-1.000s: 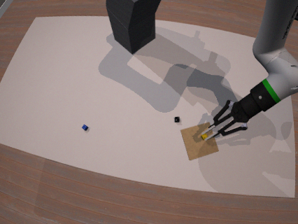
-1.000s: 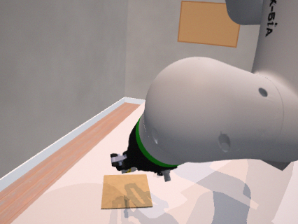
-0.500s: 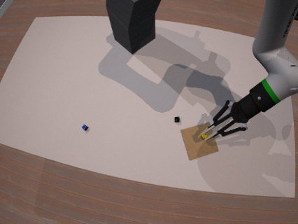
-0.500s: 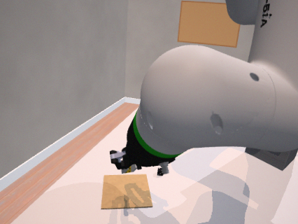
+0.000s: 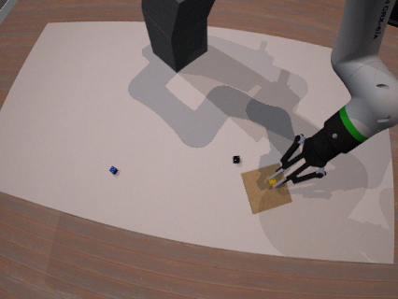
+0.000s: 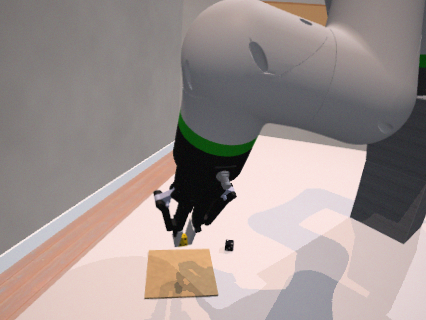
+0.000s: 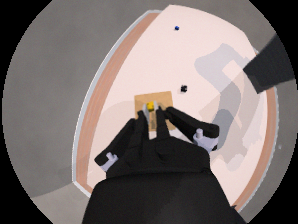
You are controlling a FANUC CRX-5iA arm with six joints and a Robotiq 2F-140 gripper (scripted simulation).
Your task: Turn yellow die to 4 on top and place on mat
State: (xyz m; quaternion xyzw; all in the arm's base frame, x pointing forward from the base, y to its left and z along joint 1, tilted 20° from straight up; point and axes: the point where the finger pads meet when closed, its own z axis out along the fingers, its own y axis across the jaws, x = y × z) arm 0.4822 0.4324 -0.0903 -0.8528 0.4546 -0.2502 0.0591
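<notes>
Now: the brown mat 10 mm ahead of my hand, 10 mm to the right of it and 110 mm below it. The rest, counted from my hand: black die: 60 mm behind, 130 mm to the right, 100 mm below; then blue die: 80 mm ahead, 530 mm to the right, 100 mm below; then yellow die: 10 mm ahead, 10 mm to the right, 30 mm below.
</notes>
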